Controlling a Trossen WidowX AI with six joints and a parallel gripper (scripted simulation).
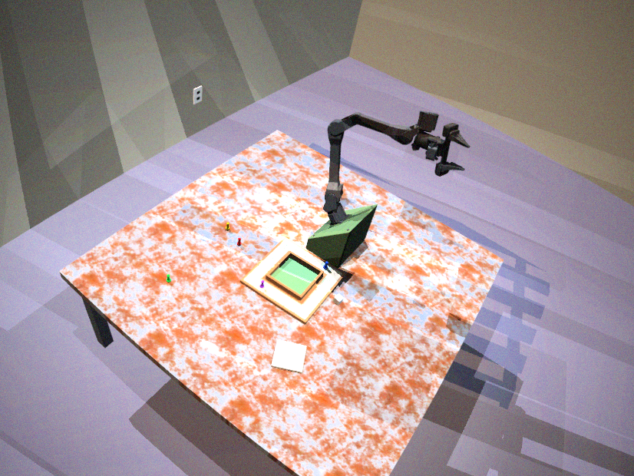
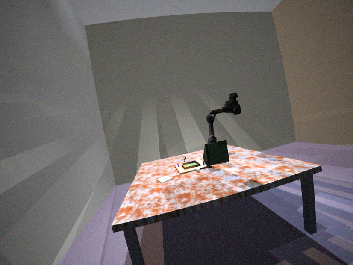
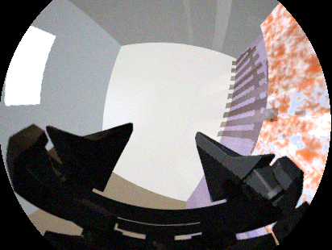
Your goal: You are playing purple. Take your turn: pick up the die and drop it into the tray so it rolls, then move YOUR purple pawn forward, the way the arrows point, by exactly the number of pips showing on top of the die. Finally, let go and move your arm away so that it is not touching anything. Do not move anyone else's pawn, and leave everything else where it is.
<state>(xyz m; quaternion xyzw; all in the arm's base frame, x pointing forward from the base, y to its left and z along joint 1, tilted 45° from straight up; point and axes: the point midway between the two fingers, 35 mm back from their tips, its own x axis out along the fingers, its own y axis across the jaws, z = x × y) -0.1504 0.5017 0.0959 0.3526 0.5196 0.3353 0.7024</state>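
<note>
Now: the white die 530 mm below my gripper tip, 400 mm ahead of it and 140 mm to the right of it. Also, from my gripper tip: green-floored tray (530 mm below, 420 mm ahead, 320 mm to the right); purple pawn (540 mm ahead, 510 mm below, 380 mm to the right); blue pawn (510 mm below, 300 mm ahead, 260 mm to the right).
</note>
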